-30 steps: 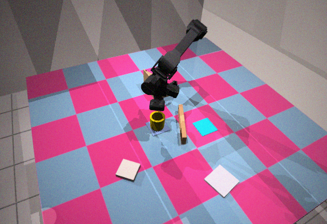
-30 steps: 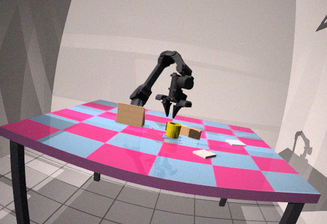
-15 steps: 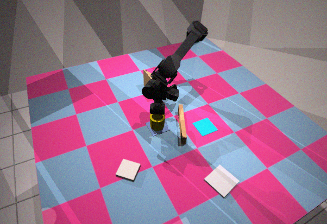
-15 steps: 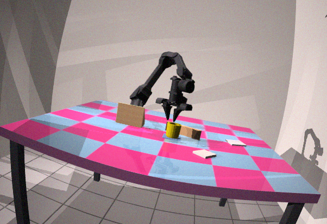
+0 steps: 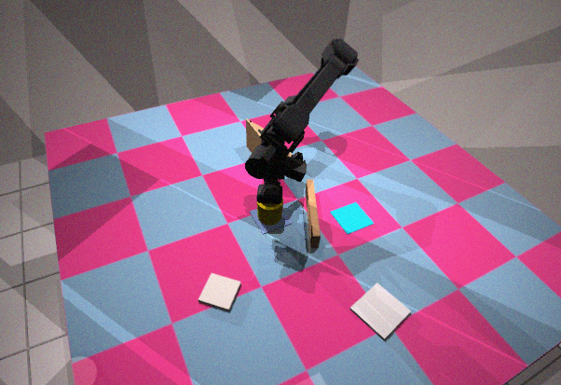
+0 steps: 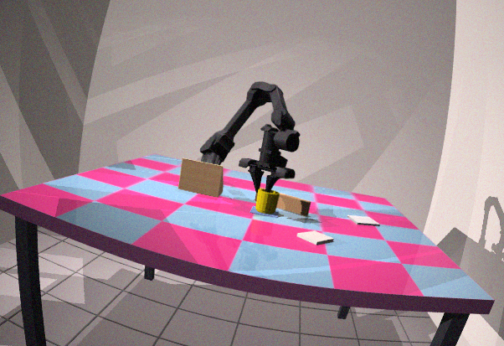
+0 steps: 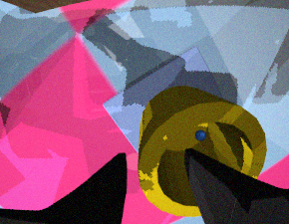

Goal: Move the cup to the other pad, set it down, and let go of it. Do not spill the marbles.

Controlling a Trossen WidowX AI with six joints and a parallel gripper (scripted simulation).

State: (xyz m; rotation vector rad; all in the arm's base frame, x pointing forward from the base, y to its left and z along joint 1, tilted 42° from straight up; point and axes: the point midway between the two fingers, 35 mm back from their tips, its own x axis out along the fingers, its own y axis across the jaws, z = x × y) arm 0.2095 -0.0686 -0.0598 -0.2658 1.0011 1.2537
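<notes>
Now: the yellow cup 20 mm ahead of my gripper tip, 10 mm to the right of it and 20 mm below it. Round my gripper tip: blue marble 30 mm ahead, 30 mm to the right, 40 mm below; wooden bar 70 mm ahead, 100 mm to the left, 40 mm below; red marble 10 mm to the right, 40 mm below.
</notes>
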